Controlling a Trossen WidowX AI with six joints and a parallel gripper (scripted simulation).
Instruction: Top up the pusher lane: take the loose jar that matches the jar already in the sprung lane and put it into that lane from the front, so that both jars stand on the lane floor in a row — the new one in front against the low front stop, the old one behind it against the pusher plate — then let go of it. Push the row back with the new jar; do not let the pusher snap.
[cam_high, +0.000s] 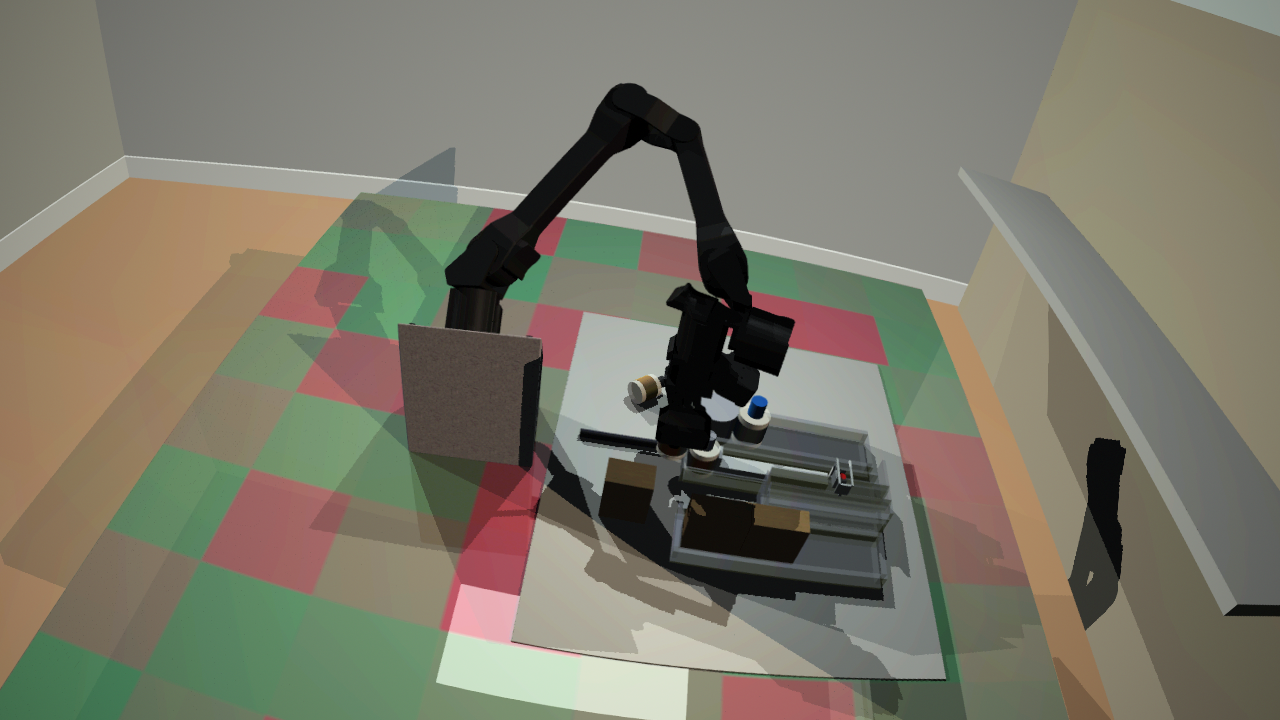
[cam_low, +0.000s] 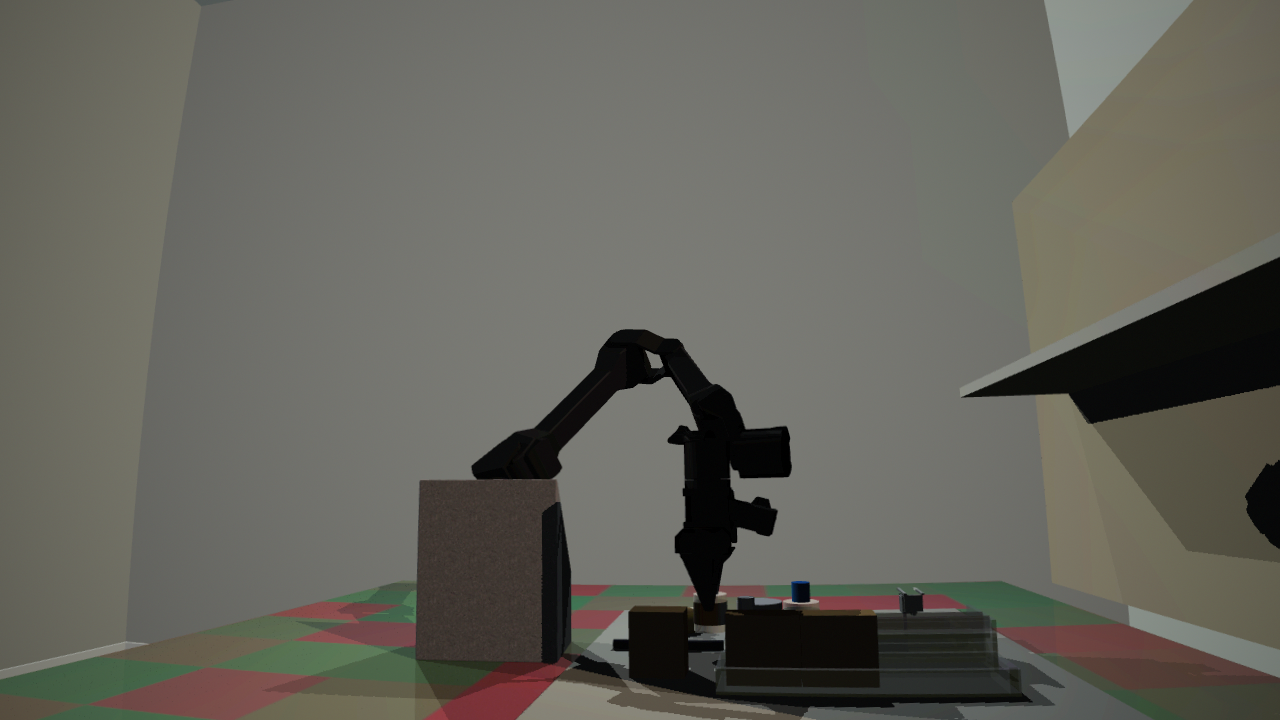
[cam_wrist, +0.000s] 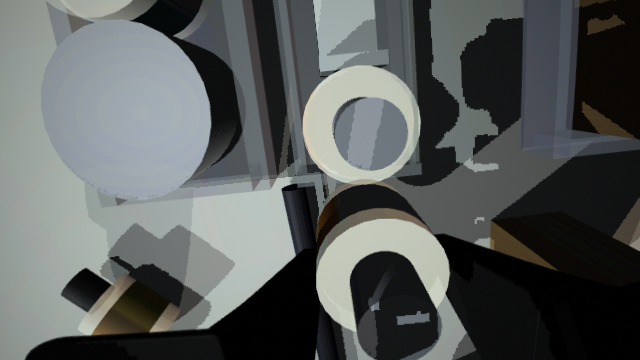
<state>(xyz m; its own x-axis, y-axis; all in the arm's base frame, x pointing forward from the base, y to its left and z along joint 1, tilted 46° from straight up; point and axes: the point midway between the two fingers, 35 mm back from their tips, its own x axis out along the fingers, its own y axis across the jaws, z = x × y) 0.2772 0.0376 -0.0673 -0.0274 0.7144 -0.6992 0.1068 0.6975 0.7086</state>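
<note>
The grey cylinder is 7 cm ahead of my gripper tip, 7 cm to the left of it and 3 cm below it. Round my gripper tip: black bar (5 cm behind, 3 cm to the left, 5 cm below); then brown box (6 cm behind, 9 cm to the right, 2 cm below); then pusher plate (15 cm ahead, 5 cm to the right, 1 cm below).
</note>
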